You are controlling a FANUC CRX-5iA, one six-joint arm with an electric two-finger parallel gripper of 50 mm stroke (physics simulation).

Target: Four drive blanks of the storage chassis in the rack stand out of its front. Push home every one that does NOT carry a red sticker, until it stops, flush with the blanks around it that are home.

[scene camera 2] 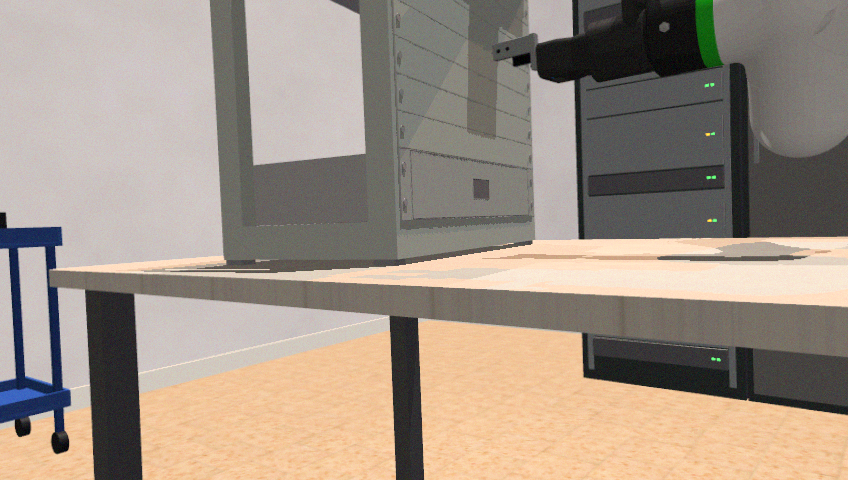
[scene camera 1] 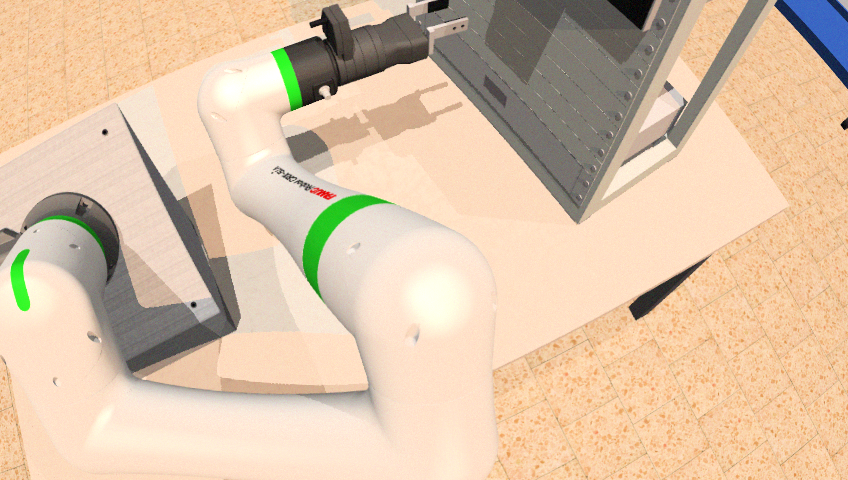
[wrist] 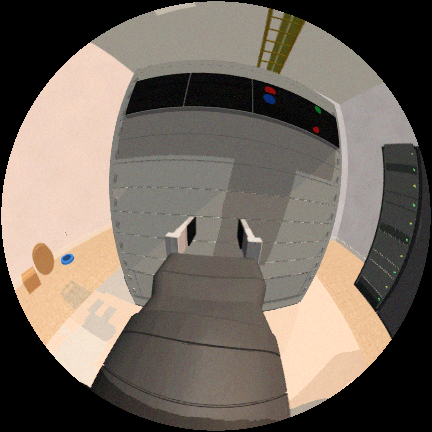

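Pixels of known places: gripper, fingertip midpoint: (scene camera 2: 504, 56) (scene camera 1: 457, 11) (wrist: 216, 226); arm's base, link origin: (scene camera 1: 69, 244).
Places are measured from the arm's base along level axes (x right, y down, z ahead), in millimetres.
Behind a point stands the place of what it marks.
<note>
The rack (scene camera 1: 641, 113) @[x 174, y -69, z 763 mm] (scene camera 2: 380, 178) @[x -325, y 140, z 691 mm] (wrist: 200, 67) @[x -168, y -327, z 692 mm] stands on the table, its front facing my gripper. The storage chassis (wrist: 155, 96) @[x -230, y -236, z 667 mm] is the black band at its top in the wrist view; in scene camera 1 a corner of the chassis (scene camera 1: 637, 8) @[x 132, y -233, z 723 mm] shows. The chassis carries an upper red dot (wrist: 270, 90) @[x -43, y -252, z 672 mm], a blue dot (wrist: 269, 99) @[x -50, y -222, z 660 mm], a green dot (wrist: 318, 109) @[x 83, y -282, z 715 mm] and a lower red dot (wrist: 316, 130) @[x 67, y -220, z 713 mm] on its right part. Which blanks stand out I cannot tell. My gripper (scene camera 1: 457, 12) @[x -110, y -36, z 638 mm] (scene camera 2: 497, 50) @[x -110, y -36, z 638 mm] (wrist: 216, 226) @[x -110, y -36, z 638 mm] is open and empty, level with grey panels below the chassis.
Grey panels (wrist: 160, 175) @[x -209, y -93, z 686 mm] fill the rack front under the chassis. The wooden table (scene camera 1: 535, 285) @[x 238, y 246, z 627 mm] (scene camera 2: 505, 306) @[x -490, y 258, z 425 mm] carries the rack and the robot's pedestal (scene camera 1: 154, 226) @[x 13, y 28, z 125 mm]. A dark server cabinet (scene camera 2: 654, 142) (wrist: 395, 210) stands behind the table. A blue cart (scene camera 2: 29, 237) is beside it.
</note>
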